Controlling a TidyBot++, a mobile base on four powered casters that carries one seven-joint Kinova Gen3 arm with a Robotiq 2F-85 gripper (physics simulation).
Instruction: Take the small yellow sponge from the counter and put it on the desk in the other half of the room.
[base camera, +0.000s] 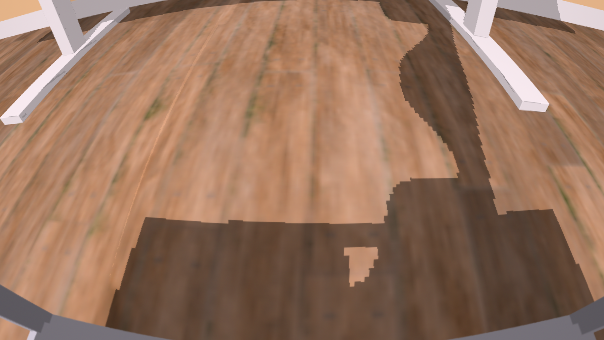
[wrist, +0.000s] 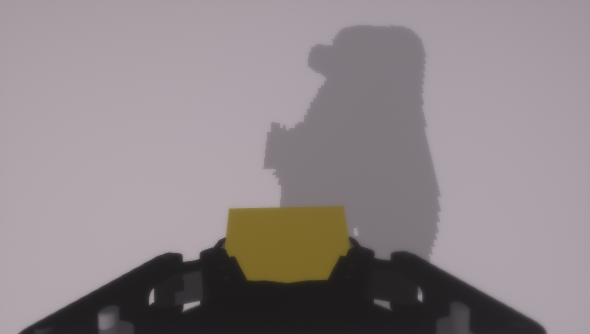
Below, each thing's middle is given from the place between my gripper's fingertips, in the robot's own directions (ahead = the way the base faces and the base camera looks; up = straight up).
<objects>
My hand is 40 mm past the small yellow sponge (wrist: 284, 244) and 20 mm below it.
</objects>
